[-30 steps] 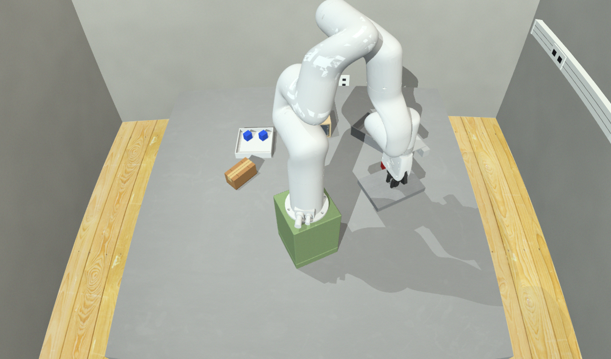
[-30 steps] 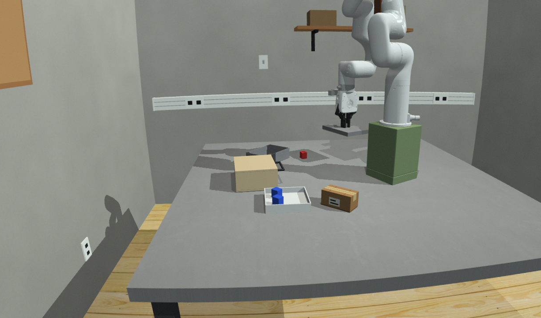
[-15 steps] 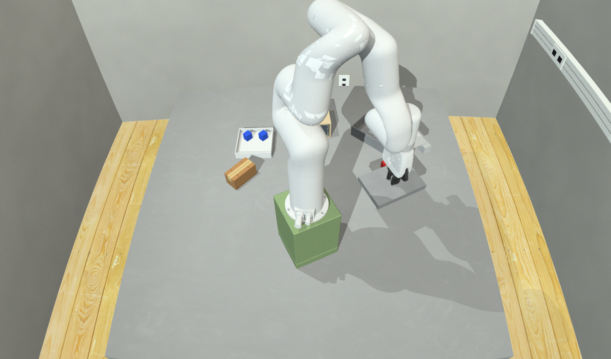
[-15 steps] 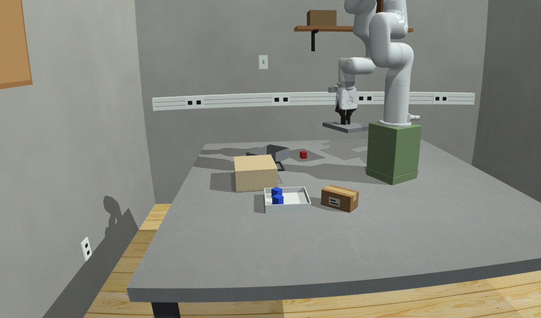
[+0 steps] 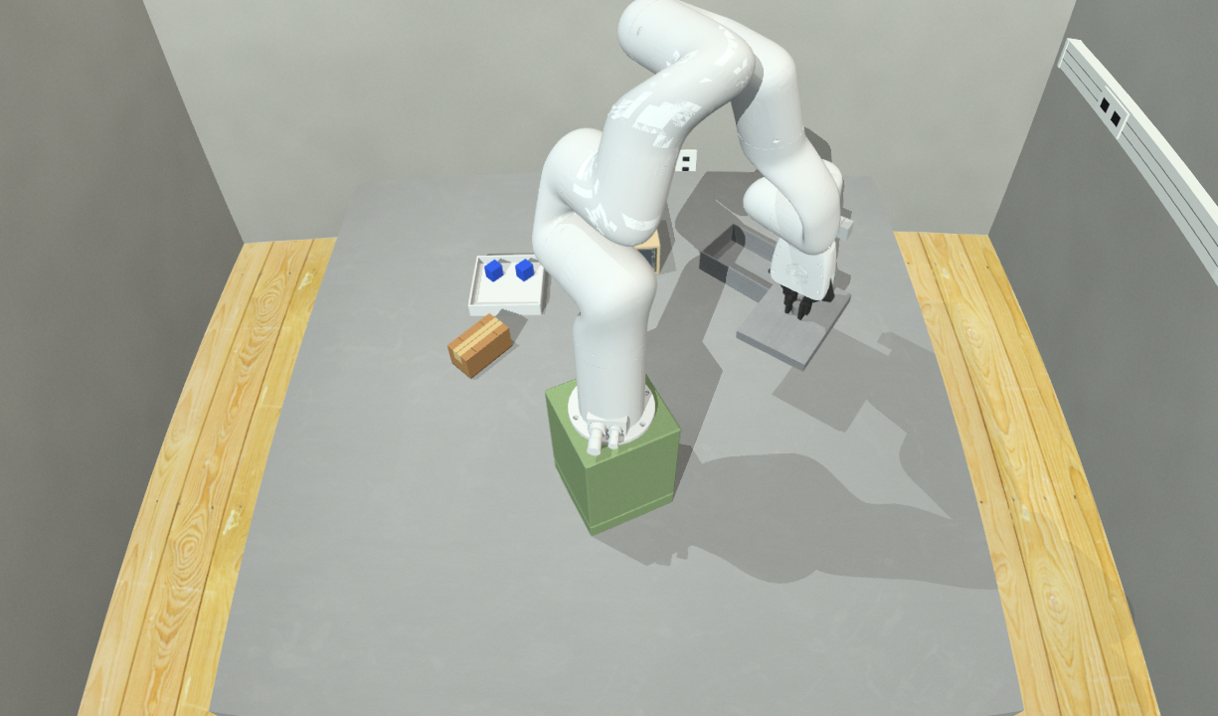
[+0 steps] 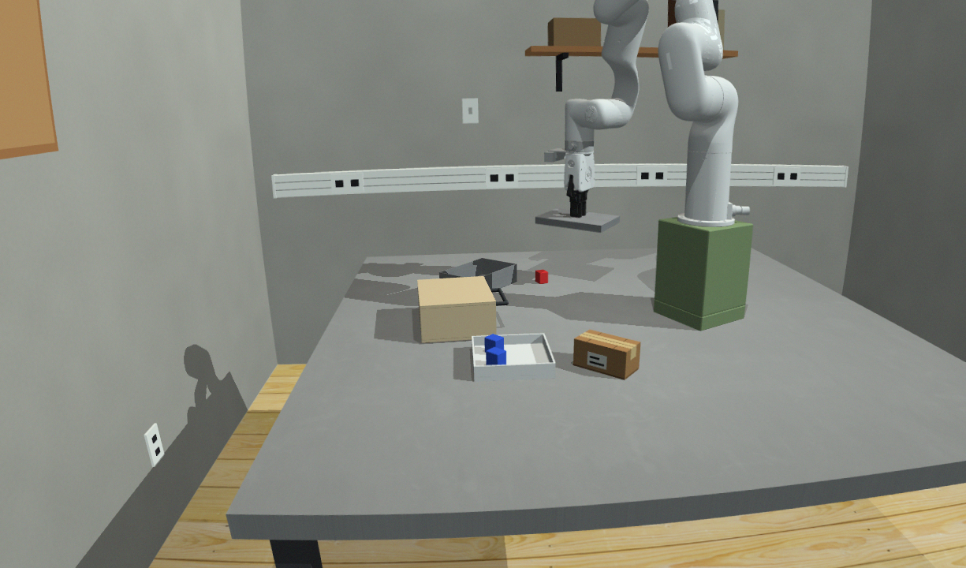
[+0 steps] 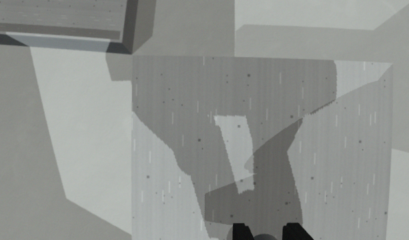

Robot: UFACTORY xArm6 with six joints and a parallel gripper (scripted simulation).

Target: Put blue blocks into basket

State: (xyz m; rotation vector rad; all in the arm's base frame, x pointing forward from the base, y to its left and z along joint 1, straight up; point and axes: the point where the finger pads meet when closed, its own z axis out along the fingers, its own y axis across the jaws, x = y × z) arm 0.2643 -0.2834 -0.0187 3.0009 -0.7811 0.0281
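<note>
Right now the dark metal box is 26 cm ahead of my hand, 17 cm below it and 6 cm to the left of it. The rest, counted from my hand: light wooden cabinet 36 cm to the left, 28 cm ahead, 16 cm below; grey metal lid 3 cm below; red block 18 cm below, 10 cm ahead, 3 cm to the left.
</note>
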